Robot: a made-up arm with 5 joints.
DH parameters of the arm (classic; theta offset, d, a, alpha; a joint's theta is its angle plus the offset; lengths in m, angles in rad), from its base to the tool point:
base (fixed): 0.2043 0 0.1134 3.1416
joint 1: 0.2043 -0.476 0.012 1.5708
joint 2: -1.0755 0 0.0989 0
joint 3: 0.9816 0 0.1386 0
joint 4: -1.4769 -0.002 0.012 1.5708
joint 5: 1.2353 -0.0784 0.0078 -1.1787
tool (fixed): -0.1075 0.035 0 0
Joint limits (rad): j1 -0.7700..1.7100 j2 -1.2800..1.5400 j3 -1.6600..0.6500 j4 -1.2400..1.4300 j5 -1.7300..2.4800
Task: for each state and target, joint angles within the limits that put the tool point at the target. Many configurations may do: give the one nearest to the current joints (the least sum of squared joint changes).
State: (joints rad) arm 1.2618 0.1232 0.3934 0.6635 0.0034
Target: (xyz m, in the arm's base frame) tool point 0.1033 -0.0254 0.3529
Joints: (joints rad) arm 1.7100 0.9642 0.6500 1.2749 0.5406
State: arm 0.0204 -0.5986 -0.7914 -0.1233 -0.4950
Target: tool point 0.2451 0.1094 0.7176
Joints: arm -0.4073 -0.4683 -0.3212 0.1263 -0.4412
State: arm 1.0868 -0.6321 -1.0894 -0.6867 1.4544
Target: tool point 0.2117 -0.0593 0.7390
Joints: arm 0.4582 -0.0678 -0.7405 -1.0586 1.5340
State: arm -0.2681 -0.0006 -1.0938 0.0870 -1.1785
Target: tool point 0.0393 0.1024 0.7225
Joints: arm 0.5514 -0.3337 -1.6600 -0.4077 -1.2710
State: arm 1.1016 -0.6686 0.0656 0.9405 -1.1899
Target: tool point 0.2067 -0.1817 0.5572
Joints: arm 1.2691 -0.3063 0.2433 0.9364 -1.2138
